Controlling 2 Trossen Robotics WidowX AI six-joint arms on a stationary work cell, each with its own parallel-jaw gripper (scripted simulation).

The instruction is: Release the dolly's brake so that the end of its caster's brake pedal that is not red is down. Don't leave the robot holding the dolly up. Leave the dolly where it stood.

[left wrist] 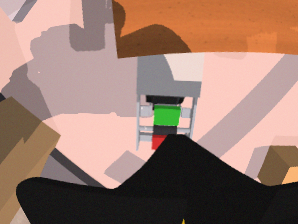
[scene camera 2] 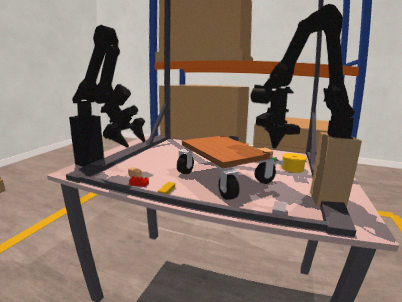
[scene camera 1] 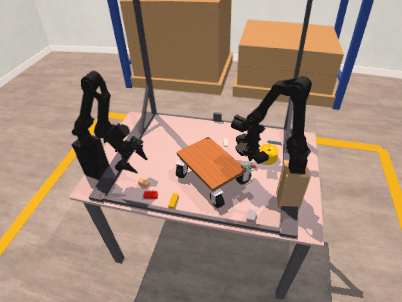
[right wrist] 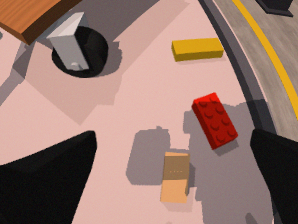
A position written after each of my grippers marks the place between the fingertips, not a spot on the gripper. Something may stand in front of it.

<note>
I see my left gripper (scene camera 2: 274, 148), my right gripper (scene camera 2: 136, 144) and a tan block (right wrist: 175, 178).
My left gripper is seen too in the left wrist view (left wrist: 175, 142). My right gripper also shows in the right wrist view (right wrist: 177, 139). The left wrist view does not show the tan block: it is out of frame.
</note>
